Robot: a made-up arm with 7 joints.
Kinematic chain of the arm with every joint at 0, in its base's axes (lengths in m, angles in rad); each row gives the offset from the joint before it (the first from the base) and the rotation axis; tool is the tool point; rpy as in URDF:
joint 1: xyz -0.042 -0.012 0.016 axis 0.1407 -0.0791 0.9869
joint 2: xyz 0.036 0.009 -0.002 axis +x
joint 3: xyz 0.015 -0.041 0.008 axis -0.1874 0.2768 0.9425
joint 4: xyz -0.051 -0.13 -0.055 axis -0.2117 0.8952 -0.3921
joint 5: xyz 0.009 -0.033 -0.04 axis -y
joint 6: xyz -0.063 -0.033 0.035 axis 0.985 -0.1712 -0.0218
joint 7: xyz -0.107 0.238 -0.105 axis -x
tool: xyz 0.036 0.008 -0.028 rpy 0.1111 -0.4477 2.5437
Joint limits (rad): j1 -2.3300..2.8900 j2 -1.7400..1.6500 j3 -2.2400..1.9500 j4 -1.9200..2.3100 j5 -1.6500..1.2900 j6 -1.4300..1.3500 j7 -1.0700..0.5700
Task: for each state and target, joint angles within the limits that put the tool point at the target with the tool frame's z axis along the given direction. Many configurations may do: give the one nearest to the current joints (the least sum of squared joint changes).
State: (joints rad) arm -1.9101 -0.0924 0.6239 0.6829 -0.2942 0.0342 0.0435
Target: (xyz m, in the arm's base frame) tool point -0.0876 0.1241 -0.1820 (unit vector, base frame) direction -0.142 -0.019 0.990
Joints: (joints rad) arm -2.3300 0.2944 0.9195 -0.1689 0.4323 0.1084 -0.0027
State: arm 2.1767 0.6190 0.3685 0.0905 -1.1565 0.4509 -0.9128
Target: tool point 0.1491 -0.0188 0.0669 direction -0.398 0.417 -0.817
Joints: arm 1.8165 0.9629 0.0354 -0.3381 -0.6820 1.2549 -0.9720
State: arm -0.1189 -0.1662 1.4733 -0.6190 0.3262 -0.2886 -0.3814
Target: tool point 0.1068 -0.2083 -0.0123 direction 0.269 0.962 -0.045
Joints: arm 0.7176 0.0823 1.7322 -0.2412 -0.0212 0.3126 -1.0080
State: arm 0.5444 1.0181 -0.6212 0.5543 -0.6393 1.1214 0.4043
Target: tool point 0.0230 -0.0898 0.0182 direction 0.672 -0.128 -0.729
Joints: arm 0.5059 1.5634 -0.1943 0.1940 -0.5084 1.0696 0.5700
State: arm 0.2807 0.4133 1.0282 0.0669 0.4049 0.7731 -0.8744
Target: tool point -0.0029 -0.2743 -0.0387 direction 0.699 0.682 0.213
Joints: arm 0.3583 -0.2238 1.5287 0.2021 0.3661 0.0355 -0.9599
